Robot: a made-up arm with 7 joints. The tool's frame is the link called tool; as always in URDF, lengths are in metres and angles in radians.
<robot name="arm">
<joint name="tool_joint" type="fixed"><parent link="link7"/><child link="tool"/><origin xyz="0 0 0" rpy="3.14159 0 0"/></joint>
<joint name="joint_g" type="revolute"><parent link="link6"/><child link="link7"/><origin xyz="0.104 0 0" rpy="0 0 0"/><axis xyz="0 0 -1"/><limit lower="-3.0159" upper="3.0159" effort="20" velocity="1.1"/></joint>
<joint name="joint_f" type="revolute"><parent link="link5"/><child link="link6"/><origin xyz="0 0 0" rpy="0 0 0"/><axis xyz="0 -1 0"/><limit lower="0.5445" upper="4.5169" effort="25" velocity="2.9"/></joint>
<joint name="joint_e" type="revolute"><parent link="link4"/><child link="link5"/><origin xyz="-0.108 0 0.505" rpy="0 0 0"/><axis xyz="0 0 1"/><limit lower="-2.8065" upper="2.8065" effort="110" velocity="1.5"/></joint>
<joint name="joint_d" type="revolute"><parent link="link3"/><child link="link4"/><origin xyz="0.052 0 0" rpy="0 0 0"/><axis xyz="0 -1 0"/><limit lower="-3.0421" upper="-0.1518" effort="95" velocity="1.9"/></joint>
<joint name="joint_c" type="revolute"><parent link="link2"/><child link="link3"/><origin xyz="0 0 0.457" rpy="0 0 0"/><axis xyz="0 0 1"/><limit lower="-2.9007" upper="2.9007" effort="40" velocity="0.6"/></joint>
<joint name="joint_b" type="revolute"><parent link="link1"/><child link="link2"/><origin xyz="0 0 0" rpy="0 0 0"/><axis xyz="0 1 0"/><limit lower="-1.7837" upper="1.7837" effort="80" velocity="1.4"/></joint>
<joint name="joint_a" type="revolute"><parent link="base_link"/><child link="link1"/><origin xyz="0 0 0.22" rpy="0 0 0"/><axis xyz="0 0 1"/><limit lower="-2.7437" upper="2.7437" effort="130" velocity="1.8"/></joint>
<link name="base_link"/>
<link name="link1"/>
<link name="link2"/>
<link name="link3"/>
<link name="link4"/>
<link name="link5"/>
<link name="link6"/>
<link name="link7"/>
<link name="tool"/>
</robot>
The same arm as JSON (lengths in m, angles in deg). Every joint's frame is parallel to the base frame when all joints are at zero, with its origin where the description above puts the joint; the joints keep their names.
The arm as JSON. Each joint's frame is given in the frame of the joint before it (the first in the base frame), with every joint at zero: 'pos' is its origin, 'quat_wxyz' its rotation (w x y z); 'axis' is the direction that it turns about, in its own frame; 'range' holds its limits. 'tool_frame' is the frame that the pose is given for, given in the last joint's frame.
{"length_unit": "m", "angle_unit": "deg", "joints": [{"joint": "joint_a", "pos": [0.0, 0.0, 0.22], "quat_wxyz": [1.0, 0.0, 0.0, 0.0], "axis": "+z", "range": [-157.2, 157.2]}, {"joint": "joint_b", "pos": [0.0, 0.0, 0.0], "quat_wxyz": [1.0, 0.0, 0.0, 0.0], "axis": "+y", "range": [-102.2, 102.2]}, {"joint": "joint_c", "pos": [0.0, 0.0, 0.457], "quat_wxyz": [1.0, 0.0, 0.0, 0.0], "axis": "+z", "range": [-166.2, 166.2]}, {"joint": "joint_d", "pos": [0.052, 0.0, 0.0], "quat_wxyz": [1.0, 0.0, 0.0, 0.0], "axis": "-y", "range": [-174.3, -8.7]}, {"joint": "joint_e", "pos": [-0.108, 0.0, 0.505], "quat_wxyz": [1.0, 0.0, 0.0, 0.0], "axis": "+z", "range": [-160.8, 160.8]}, {"joint": "joint_f", "pos": [0.0, 0.0, 0.0], "quat_wxyz": [1.0, 0.0, 0.0, 0.0], "axis": "-y", "range": [31.2, 258.8]}, {"joint": "joint_g", "pos": [0.104, 0.0, 0.0], "quat_wxyz": [1.0, 0.0, 0.0, 0.0], "axis": "-z", "range": [-172.8, 172.8]}], "tool_frame": {"pos": [0.0, 0.0, 0.0], "quat_wxyz": [0.000001, 1.000004, 0.0, 0.0]}}
